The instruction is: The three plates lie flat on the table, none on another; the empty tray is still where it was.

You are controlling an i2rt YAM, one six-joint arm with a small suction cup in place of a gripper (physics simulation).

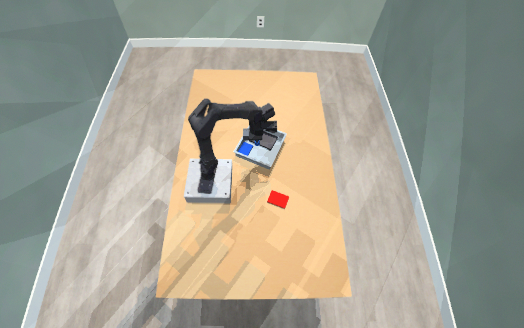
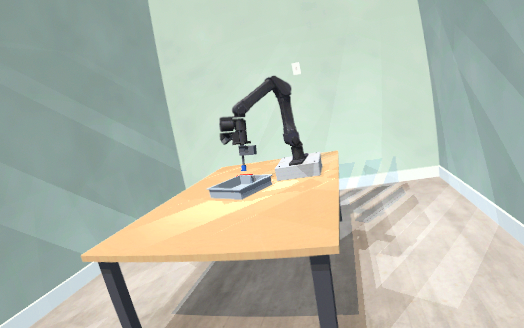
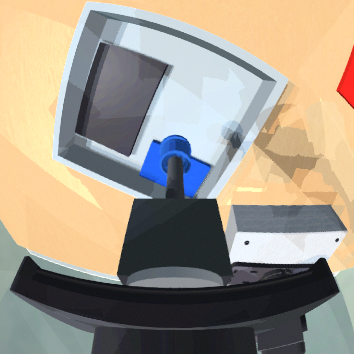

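Pixels of known places: hand at its tool point: (image 1: pixel 257 143) (image 2: pixel 244 170) (image 3: pixel 174 148); arm's base at its link origin: (image 1: pixel 208 175) (image 2: pixel 299 159) (image 3: pixel 273 273).
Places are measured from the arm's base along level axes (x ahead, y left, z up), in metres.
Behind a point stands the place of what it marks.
Note:
A grey tray (image 1: pixel 259 162) @[x 0.253, y 0.123, z -0.027 m] (image 2: pixel 235 192) @[x 0.214, y 0.386, z -0.041 m] (image 3: pixel 68 105) @[x 0.258, y 0.368, z -0.039 m] stands on the table to the right of the arm's base. A dark grey plate (image 1: pixel 268 141) @[x 0.291, y 0.290, z -0.061 m] (image 3: pixel 119 102) @[x 0.258, y 0.299, z -0.061 m] and a smaller blue plate (image 1: pixel 244 148) @[x 0.158, y 0.226, z -0.062 m] (image 3: pixel 197 175) @[x 0.160, y 0.183, z -0.061 m] lie flat inside it, side by side. My suction cup (image 1: pixel 257 142) @[x 0.231, y 0.213, z 0.019 m] (image 2: pixel 243 168) (image 3: pixel 175 149) hangs a little above the tray, over the inner edge of the blue plate, holding nothing.
The arm's grey base block (image 1: pixel 221 176) @[x 0.068, y 0.004, z -0.001 m] (image 2: pixel 299 171) @[x -0.018, y 0.103, z -0.040 m] (image 3: pixel 284 232) @[x 0.114, y 0.037, z -0.005 m] sits on the table close to the tray's near corner. The wooden table (image 1: pixel 255 261) @[x 0.284, y -0.383, z -0.075 m] (image 2: pixel 255 229) @[x -0.008, y 0.736, z -0.074 m] stretches wide beyond the red plate.

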